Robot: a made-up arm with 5 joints. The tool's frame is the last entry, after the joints. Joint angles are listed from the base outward.
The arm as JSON. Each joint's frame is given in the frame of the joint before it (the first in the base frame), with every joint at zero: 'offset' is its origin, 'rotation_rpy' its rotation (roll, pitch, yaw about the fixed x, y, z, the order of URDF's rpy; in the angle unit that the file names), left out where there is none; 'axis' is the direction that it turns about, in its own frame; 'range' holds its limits. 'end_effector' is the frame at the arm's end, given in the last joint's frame.
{
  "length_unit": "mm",
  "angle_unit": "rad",
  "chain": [
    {
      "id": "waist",
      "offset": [
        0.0,
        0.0,
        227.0
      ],
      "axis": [
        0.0,
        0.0,
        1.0
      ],
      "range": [
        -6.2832,
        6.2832
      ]
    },
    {
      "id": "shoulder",
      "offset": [
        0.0,
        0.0,
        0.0
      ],
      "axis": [
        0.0,
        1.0,
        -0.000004
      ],
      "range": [
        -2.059,
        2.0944
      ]
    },
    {
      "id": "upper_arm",
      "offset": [
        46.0,
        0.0,
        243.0
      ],
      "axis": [
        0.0,
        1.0,
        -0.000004
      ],
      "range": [
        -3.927,
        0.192
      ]
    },
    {
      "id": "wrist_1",
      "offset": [
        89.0,
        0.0,
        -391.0
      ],
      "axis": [
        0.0,
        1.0,
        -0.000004
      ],
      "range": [
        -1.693,
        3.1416
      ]
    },
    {
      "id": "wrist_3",
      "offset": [
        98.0,
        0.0,
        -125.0
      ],
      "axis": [
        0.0,
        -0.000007,
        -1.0
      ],
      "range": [
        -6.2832,
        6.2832
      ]
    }
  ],
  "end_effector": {
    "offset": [
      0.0,
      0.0,
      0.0
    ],
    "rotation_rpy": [
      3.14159,
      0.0,
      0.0
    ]
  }
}
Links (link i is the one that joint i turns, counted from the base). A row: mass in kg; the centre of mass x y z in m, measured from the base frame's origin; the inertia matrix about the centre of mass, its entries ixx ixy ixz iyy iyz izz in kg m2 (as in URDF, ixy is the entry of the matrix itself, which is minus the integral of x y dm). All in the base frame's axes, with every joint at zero. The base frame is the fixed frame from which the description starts. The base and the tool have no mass.
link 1: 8.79; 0.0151 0.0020 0.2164; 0.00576 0 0 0.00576 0 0.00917
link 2: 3.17; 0.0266 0.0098 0.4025; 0.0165 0 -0.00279 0.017 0 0.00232
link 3: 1.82; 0.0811 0.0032 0.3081; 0.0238 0 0.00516 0.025 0 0.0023
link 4: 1.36; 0.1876 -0.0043 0.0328; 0.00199 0 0.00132 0.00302 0 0.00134
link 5: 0.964; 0.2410 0.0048 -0.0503; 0.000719 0 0 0.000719 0 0.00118
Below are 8 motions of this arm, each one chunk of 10 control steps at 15 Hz.
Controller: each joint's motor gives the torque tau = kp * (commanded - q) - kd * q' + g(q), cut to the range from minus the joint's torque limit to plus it. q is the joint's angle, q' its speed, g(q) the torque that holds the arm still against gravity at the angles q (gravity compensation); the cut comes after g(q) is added. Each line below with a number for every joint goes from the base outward.
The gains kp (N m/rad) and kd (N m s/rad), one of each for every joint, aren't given. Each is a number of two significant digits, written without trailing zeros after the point. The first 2 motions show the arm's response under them.
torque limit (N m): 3.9 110 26 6.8 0.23
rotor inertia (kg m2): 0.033 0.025 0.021 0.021 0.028
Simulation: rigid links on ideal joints. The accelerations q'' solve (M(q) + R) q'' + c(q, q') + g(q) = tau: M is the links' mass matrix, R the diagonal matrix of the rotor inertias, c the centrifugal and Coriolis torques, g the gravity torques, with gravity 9.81 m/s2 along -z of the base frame. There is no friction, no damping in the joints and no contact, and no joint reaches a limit. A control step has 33 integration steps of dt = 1/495 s. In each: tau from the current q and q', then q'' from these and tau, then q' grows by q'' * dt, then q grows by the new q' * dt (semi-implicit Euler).
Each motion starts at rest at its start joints. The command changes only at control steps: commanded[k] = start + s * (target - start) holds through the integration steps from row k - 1 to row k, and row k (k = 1, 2, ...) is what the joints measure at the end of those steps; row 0 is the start. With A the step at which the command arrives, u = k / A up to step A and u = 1 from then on. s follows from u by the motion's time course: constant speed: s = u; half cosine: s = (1 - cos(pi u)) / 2; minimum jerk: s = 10 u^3 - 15 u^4 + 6 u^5; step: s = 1 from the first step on.
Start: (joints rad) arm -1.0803 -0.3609 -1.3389 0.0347 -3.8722
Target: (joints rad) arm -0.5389 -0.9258 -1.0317 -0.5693 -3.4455
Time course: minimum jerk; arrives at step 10
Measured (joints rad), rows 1 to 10:
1: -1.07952 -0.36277 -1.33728 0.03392 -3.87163
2: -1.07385 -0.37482 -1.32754 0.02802 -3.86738
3: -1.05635 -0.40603 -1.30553 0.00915 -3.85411
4: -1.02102 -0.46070 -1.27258 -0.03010 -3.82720
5: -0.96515 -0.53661 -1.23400 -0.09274 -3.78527
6: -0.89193 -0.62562 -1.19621 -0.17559 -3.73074
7: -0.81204 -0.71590 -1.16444 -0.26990 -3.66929
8: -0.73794 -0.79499 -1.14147 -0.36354 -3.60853
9: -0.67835 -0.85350 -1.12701 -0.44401 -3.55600
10: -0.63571 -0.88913 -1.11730 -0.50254 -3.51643
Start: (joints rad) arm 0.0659 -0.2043 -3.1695 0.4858 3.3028
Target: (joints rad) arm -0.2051 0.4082 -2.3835 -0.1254 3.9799
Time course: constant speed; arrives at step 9
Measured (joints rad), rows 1 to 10:
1: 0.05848 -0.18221 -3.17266 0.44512 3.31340
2: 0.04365 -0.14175 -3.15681 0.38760 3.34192
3: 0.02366 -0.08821 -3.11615 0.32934 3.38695
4: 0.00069 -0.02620 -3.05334 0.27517 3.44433
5: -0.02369 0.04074 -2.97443 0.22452 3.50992
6: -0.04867 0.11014 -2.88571 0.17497 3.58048
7: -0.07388 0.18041 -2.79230 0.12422 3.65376
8: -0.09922 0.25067 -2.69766 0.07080 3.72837
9: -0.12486 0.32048 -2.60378 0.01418 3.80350
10: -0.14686 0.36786 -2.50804 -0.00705 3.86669
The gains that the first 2 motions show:
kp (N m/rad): 60 490 55 16 2.9
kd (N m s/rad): 12 58 11 2.7 0.56
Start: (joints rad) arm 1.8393 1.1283 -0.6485 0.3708 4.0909
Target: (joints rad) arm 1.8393 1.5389 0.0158 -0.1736 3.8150
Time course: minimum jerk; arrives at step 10
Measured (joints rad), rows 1 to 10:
1: 1.83930 1.12964 -0.64808 0.36844 4.09056
2: 1.83931 1.13830 -0.64439 0.35381 4.08808
3: 1.83933 1.16078 -0.63054 0.31866 4.08027
4: 1.83933 1.20031 -0.59847 0.26206 4.06417
5: 1.83932 1.25548 -0.54291 0.19032 4.03846
6: 1.83929 1.32048 -0.46396 0.11416 4.00416
7: 1.83926 1.38650 -0.36788 0.04478 3.96452
8: 1.83925 1.44413 -0.26602 -0.00983 3.92430
9: 1.83925 1.48643 -0.17189 -0.04692 3.88854
10: 1.83926 1.51199 -0.09662 -0.07001 3.86081

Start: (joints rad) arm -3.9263 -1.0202 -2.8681 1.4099 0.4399
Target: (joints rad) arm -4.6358 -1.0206 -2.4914 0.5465 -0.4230
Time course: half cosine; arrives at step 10
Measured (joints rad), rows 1 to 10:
1: -3.92818 -1.02039 -2.86612 1.40346 0.43694
2: -3.93733 -1.02089 -2.85846 1.37940 0.42331
3: -3.95908 -1.02155 -2.84243 1.33124 0.39143
4: -3.99660 -1.02221 -2.81697 1.25804 0.33754
5: -4.05161 -1.02277 -2.78280 1.16335 0.26066
6: -4.12475 -1.02322 -2.74222 1.05416 0.16311
7: -4.21467 -1.02362 -2.69868 0.93977 0.05140
8: -4.31420 -1.02392 -2.65597 0.83061 -0.06385
9: -4.41081 -1.02394 -2.61732 0.73723 -0.17126
10: -4.49344 -1.02344 -2.58522 0.66886 -0.26029

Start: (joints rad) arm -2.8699 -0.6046 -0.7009 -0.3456 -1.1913
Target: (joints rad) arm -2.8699 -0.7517 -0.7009 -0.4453 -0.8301
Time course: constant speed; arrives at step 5
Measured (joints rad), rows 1 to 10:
1: -2.86999 -0.61623 -0.69559 -0.34615 -1.18192
2: -2.87004 -0.63568 -0.69126 -0.35326 -1.15653
3: -2.87005 -0.65980 -0.68978 -0.36626 -1.11500
4: -2.87003 -0.68656 -0.69068 -0.38330 -1.06026
5: -2.86999 -0.71474 -0.69288 -0.40265 -0.99670
6: -2.86987 -0.73200 -0.70063 -0.42260 -0.93856
7: -2.86980 -0.74177 -0.70707 -0.43624 -0.89559
8: -2.86978 -0.74698 -0.71023 -0.44386 -0.86727
9: -2.86979 -0.74958 -0.71063 -0.44720 -0.85005
10: -2.86981 -0.75078 -0.70939 -0.44804 -0.84025

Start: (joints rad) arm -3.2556 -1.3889 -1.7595 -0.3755 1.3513
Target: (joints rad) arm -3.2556 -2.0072 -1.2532 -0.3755 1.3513
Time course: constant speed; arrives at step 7
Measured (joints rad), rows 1 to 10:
1: -3.25563 -1.42331 -1.72542 -0.36377 1.35199
2: -3.25559 -1.48140 -1.68015 -0.35510 1.35329
3: -3.25553 -1.55410 -1.63249 -0.35317 1.35418
4: -3.25548 -1.63511 -1.58383 -0.35655 1.35423
5: -3.25546 -1.72045 -1.53304 -0.36257 1.35356
6: -3.25547 -1.80775 -1.47881 -0.36899 1.35255
7: -3.25549 -1.89577 -1.42051 -0.37444 1.35153
8: -3.25554 -1.94888 -1.38937 -0.39013 1.35015
9: -3.25564 -1.97821 -1.36578 -0.39953 1.34858
10: -3.25572 -1.99326 -1.34323 -0.40072 1.34772

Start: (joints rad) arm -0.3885 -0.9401 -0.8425 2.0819 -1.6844
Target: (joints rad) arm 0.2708 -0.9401 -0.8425 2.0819 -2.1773
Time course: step
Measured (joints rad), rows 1 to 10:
1: -0.35378 -0.94002 -0.84247 2.08139 -1.70098
2: -0.25167 -0.93986 -0.84211 2.07906 -1.74963
3: -0.10414 -0.93962 -0.84122 2.07435 -1.82982
4: 0.01268 -0.93958 -0.84058 2.07267 -1.93004
5: 0.09372 -0.93969 -0.84057 2.07394 -2.01657
6: 0.14933 -0.93984 -0.84088 2.07592 -2.07864
7: 0.18747 -0.93995 -0.84128 2.07769 -2.11916
8: 0.21362 -0.94003 -0.84164 2.07904 -2.14409
9: 0.23156 -0.94007 -0.84191 2.08000 -2.15880
10: 0.24387 -0.94009 -0.84211 2.08065 -2.16720

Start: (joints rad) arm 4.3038 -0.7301 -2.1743 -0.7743 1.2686
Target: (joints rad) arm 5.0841 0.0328 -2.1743 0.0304 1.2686
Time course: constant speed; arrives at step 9
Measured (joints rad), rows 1 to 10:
1: 4.32362 -0.70018 -2.19877 -0.76166 1.26591
2: 4.36552 -0.64706 -2.21940 -0.72442 1.26238
3: 4.42326 -0.57856 -2.22890 -0.66466 1.26045
4: 4.49040 -0.50096 -2.22882 -0.58882 1.26076
5: 4.56230 -0.41851 -2.22282 -0.50340 1.26270
6: 4.63658 -0.33377 -2.21411 -0.41320 1.26535
7: 4.71218 -0.24814 -2.20487 -0.32119 1.26797
8: 4.78852 -0.16231 -2.19633 -0.22897 1.27020
9: 4.86517 -0.07658 -2.18904 -0.13727 1.27187
10: 4.92613 -0.02096 -2.15715 -0.05480 1.27367

